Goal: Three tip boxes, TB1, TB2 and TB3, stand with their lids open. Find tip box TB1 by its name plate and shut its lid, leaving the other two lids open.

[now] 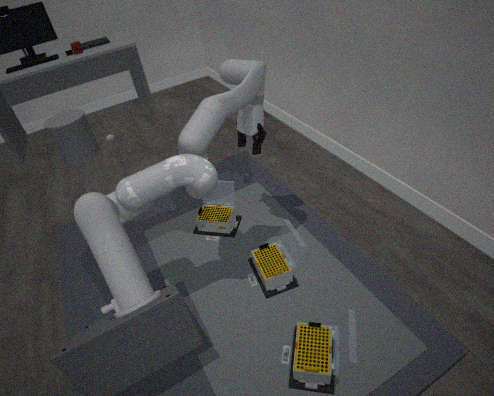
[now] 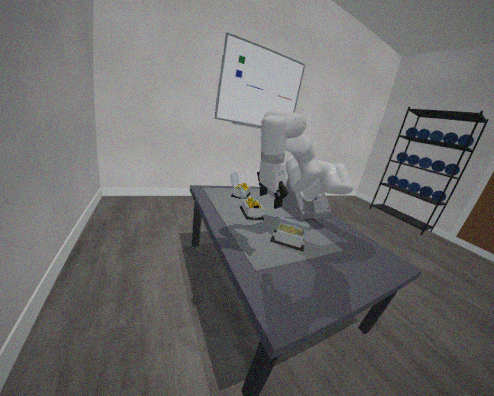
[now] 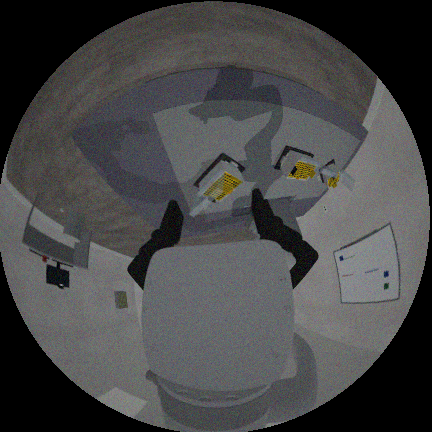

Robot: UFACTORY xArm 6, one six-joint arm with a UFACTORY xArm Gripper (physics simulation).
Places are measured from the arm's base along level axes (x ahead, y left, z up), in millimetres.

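Pixels of known places: gripper, fingertip midpoint: (image 1: pixel 248 150) (image 2: pixel 270 200) (image 3: pixel 214 202); arm's base, origin of the base link: (image 1: pixel 139 305) (image 2: pixel 306 192).
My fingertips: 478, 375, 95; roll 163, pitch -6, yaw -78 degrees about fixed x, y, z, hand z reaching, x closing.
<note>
Ahead of a thing's pixels: the offset from my fingertips to its top centre, as dx, dy, dz. "*": to the spot under its first point. Level surfaces: height alone.
Three tip boxes with yellow racks stand on the mat with clear lids open. One box (image 1: pixel 216 217) (image 2: pixel 289 237) (image 3: pixel 220 186) is nearest the gripper; its lid {-141, -5, -77} (image 1: pixel 221 191) (image 3: pixel 201 206) stands up. A middle box {-98, -346, -156} (image 1: pixel 272 265) (image 2: pixel 252 207) (image 3: pixel 298 168) has its lid {* -17, -356, -87} (image 1: pixel 295 233) tilted open. A third box {-124, -630, -156} (image 1: pixel 313 350) (image 2: pixel 241 190) (image 3: pixel 333 180) has its lid (image 1: pixel 352 335) open. Small name plates {* -220, -114, -228} (image 1: pixel 212 238) {* -165, -344, -228} (image 1: pixel 252 280) {* -179, -593, -228} (image 1: pixel 286 354) lie beside the boxes; their text is too small to read. My gripper (image 1: pixel 249 144) (image 2: pixel 270 198) (image 3: pixel 214 202) is open and empty, high above the table.
A grey mat {dz -230} (image 1: pixel 380 330) (image 2: pixel 265 262) lies on the dark table {dz -233} (image 2: pixel 320 305). The arm's base stands on a grey block (image 1: pixel 135 345) at the table's side. A desk (image 1: pixel 75 67) with a monitor (image 1: pixel 30 27), a whiteboard (image 2: pixel 265 85) and a black shelf rack (image 2: pixel 445 114) stand apart.
</note>
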